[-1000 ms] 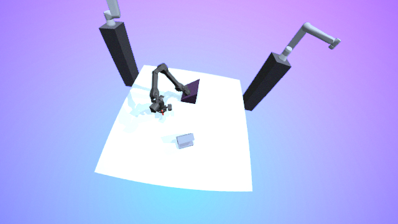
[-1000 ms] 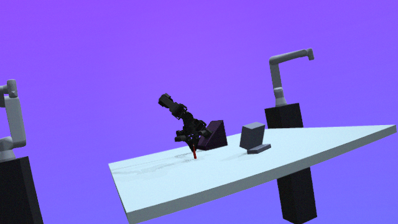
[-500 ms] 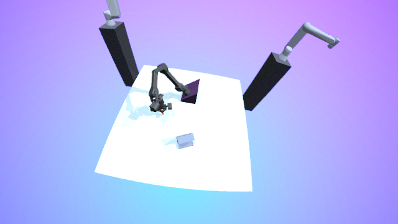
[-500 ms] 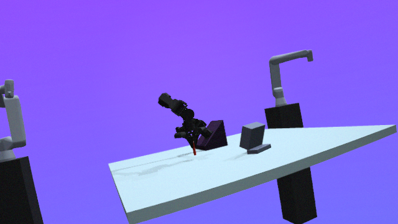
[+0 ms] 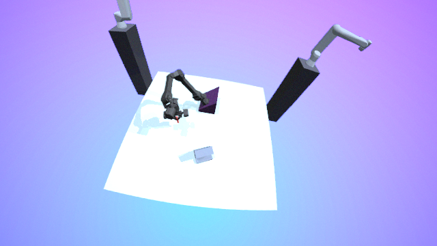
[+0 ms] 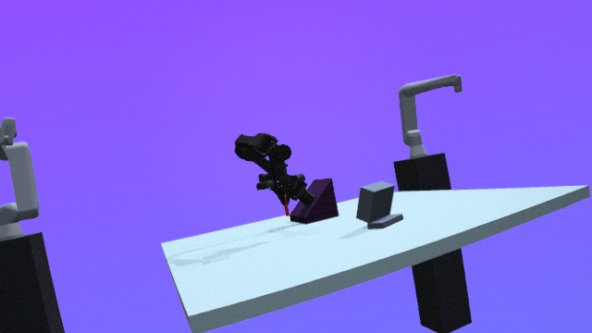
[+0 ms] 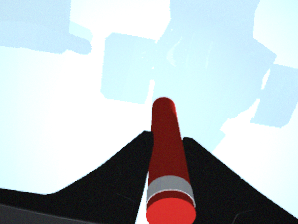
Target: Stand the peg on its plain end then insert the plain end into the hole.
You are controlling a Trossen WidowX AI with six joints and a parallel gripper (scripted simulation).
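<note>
Now: the grey sloped panel 250 mm to the left of my gripper tip, 210 mm ahead of it and 40 mm below it. Round my gripper tip: low foot: 260 mm to the left, 240 mm ahead, 110 mm below; red peg: 20 mm above.
</note>
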